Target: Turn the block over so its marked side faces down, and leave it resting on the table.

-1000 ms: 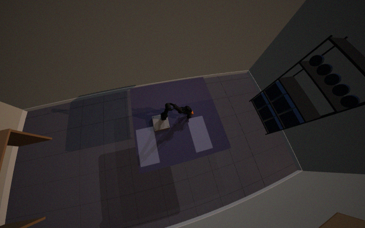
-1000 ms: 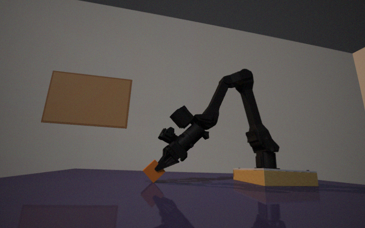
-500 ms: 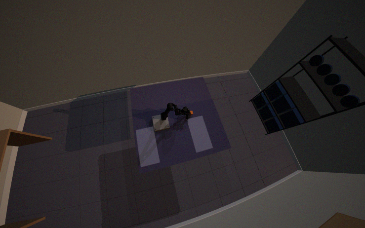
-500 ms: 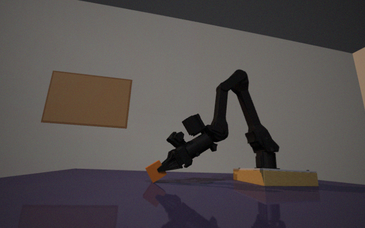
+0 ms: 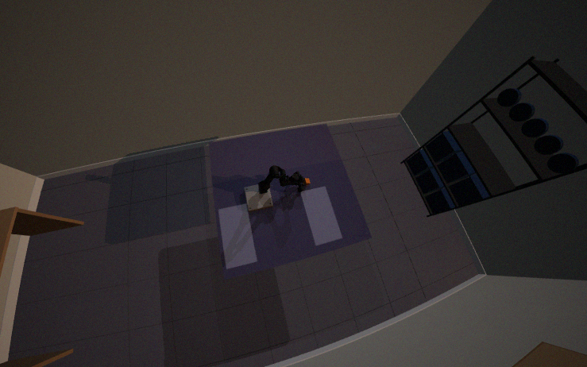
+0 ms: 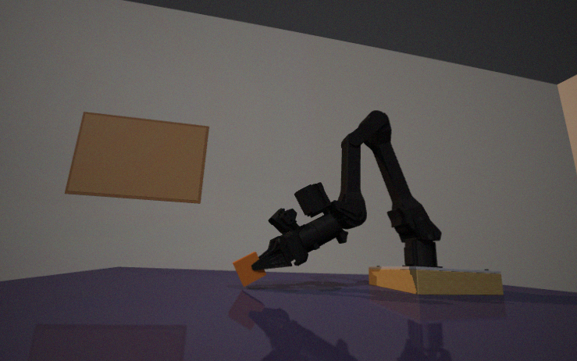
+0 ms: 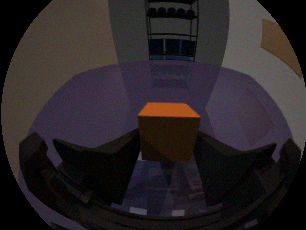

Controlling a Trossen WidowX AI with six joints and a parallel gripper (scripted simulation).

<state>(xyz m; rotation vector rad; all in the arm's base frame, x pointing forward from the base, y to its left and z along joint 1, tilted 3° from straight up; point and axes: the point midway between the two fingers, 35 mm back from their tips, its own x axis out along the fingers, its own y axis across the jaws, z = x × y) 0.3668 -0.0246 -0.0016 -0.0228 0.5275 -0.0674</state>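
The orange block is 1 cm below my gripper tip.
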